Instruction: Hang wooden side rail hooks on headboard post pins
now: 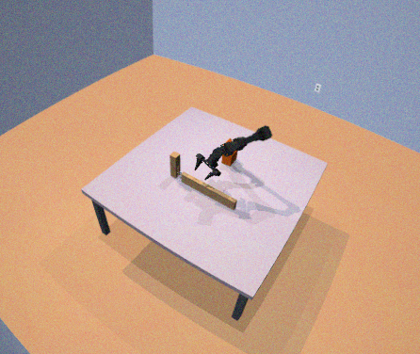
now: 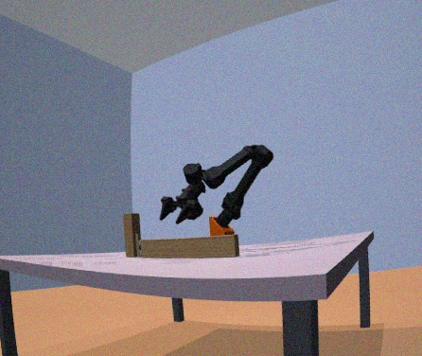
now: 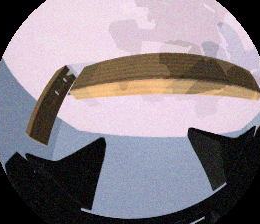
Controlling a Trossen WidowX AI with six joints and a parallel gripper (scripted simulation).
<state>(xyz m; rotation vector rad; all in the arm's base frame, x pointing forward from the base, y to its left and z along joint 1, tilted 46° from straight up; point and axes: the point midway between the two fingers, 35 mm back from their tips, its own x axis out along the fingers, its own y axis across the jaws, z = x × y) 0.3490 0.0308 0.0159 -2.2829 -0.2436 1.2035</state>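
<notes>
Right now my gripper tip is 10 mm past the headboard post, 210 mm to the left of it and 50 mm above it.
</notes>
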